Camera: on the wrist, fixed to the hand. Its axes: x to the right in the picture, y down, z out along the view.
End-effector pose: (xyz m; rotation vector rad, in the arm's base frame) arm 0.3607 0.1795 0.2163 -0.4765 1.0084 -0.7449
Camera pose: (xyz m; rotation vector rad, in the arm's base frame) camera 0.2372 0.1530 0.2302 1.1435 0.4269 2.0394
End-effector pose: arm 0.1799 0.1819 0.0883 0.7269 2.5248 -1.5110
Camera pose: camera 0.1891 0.2339 0.2039 1.8856 -0.5833 0.0921
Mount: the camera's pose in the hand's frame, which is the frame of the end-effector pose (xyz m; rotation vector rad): -0.0284 -0.0682 -0.1034 -0.0082 0.2054 -3.1286
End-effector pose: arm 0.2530 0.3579 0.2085 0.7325 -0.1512 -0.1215
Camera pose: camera 0.2398 0.3800 0.0841 -0.2320 -1.2713 2.7523
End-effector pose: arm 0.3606 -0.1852 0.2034 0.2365 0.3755 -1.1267
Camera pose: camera 0.2700 -0.1516 0.1209 0.3409 -0.3968 1.9382
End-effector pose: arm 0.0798 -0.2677 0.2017 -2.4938 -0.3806 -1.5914
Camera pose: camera -0.0414 -0.2339 0.2193 -0.3804 1.9754 0.3250
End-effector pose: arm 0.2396 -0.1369 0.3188 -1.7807 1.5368 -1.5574
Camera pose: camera 0.1904 -0.0476 0.3946 1.1763 1.4216 0.4683
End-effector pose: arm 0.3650 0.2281 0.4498 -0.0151 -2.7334 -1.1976
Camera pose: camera 0.4026 0.1076 0.4649 -2.4402 0.0044 0.2145
